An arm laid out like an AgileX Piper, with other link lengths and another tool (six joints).
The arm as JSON. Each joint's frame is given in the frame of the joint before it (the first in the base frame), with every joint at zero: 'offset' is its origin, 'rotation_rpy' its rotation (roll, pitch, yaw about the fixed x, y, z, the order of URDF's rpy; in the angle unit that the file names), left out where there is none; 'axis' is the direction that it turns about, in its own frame. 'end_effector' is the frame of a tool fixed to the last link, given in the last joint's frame.
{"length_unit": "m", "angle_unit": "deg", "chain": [
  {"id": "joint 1", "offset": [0.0, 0.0, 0.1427], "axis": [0.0, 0.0, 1.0]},
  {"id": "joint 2", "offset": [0.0, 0.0, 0.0], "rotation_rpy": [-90.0, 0.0, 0.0], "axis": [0.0, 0.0, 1.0]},
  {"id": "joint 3", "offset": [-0.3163, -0.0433, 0.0], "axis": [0.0, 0.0, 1.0]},
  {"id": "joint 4", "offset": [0.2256, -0.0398, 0.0], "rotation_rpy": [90.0, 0.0, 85.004], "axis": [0.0, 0.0, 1.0]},
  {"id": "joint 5", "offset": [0.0, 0.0, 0.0], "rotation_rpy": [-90.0, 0.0, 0.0], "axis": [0.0, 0.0, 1.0]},
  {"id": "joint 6", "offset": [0.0, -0.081, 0.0], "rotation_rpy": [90.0, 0.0, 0.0], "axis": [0.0, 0.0, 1.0]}
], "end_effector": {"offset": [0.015, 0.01, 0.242], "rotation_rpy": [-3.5, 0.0, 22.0]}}
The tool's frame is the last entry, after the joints.
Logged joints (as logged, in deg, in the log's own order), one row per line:
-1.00 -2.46 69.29 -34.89 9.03 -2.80
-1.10 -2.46 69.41 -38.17 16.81 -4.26
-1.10 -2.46 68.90 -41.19 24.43 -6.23
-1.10 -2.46 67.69 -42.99 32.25 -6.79
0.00 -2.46 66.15 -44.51 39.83 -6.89
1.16 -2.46 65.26 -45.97 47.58 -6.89
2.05 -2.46 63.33 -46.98 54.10 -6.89
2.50 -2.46 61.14 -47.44 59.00 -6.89
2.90 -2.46 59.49 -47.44 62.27 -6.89
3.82 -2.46 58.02 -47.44 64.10 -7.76
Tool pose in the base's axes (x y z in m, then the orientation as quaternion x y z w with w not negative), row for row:
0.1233 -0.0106 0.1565 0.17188 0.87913 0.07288 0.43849
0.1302 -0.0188 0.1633 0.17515 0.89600 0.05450 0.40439
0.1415 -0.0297 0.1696 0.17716 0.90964 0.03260 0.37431
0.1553 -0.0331 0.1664 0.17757 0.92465 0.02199 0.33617
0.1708 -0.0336 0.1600 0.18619 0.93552 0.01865 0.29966
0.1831 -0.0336 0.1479 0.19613 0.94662 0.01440 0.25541
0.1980 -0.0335 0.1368 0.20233 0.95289 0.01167 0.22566
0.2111 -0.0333 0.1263 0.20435 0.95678 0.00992 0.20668
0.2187 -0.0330 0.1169 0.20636 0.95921 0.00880 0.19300
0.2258 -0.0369 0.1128 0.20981 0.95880 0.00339 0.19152
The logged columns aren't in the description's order. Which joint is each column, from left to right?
Columns, left to right: joint 6, joint 1, joint 5, joint 3, joint 2, joint 4.
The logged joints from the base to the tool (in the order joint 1, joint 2, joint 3, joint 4, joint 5, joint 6), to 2 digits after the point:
-2.46 9.03 -34.89 -2.80 69.29 -1.00
-2.46 16.81 -38.17 -4.26 69.41 -1.10
-2.46 24.43 -41.19 -6.23 68.90 -1.10
-2.46 32.25 -42.99 -6.79 67.69 -1.10
-2.46 39.83 -44.51 -6.89 66.15 0.00
-2.46 47.58 -45.97 -6.89 65.26 1.16
-2.46 54.10 -46.98 -6.89 63.33 2.05
-2.46 59.00 -47.44 -6.89 61.14 2.50
-2.46 62.27 -47.44 -6.89 59.49 2.90
-2.46 64.10 -47.44 -7.76 58.02 3.82

